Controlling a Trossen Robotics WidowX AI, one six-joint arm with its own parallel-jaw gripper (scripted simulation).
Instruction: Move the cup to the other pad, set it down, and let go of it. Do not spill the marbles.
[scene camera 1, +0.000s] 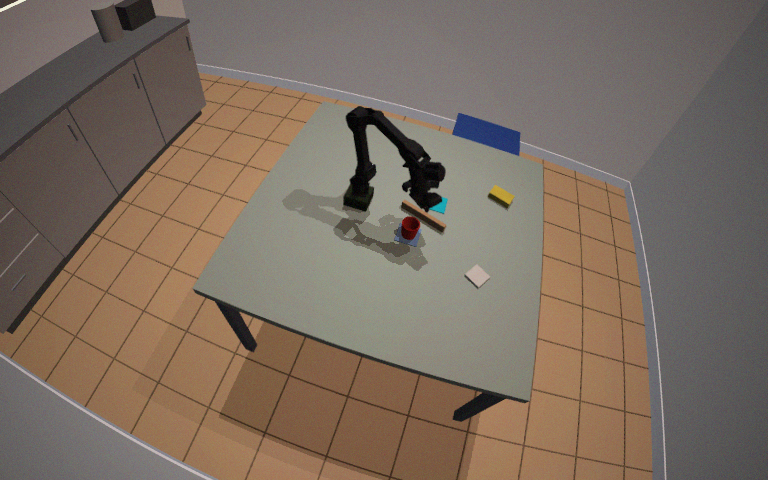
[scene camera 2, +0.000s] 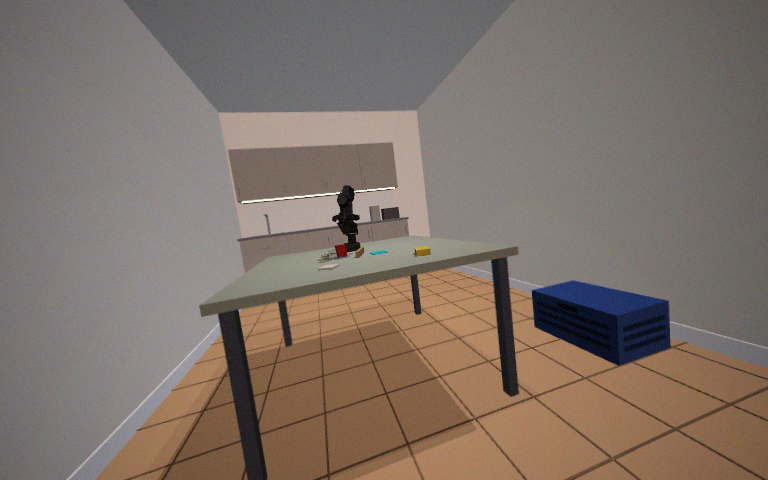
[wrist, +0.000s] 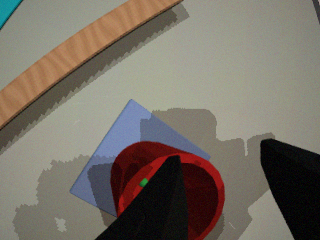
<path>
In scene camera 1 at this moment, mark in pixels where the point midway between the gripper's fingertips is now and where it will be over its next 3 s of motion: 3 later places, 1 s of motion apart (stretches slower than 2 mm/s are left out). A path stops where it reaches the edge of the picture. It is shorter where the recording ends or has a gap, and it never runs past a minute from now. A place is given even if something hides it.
My gripper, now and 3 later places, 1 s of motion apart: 424, 210; 406, 218; 403, 224; 405, 218
</path>
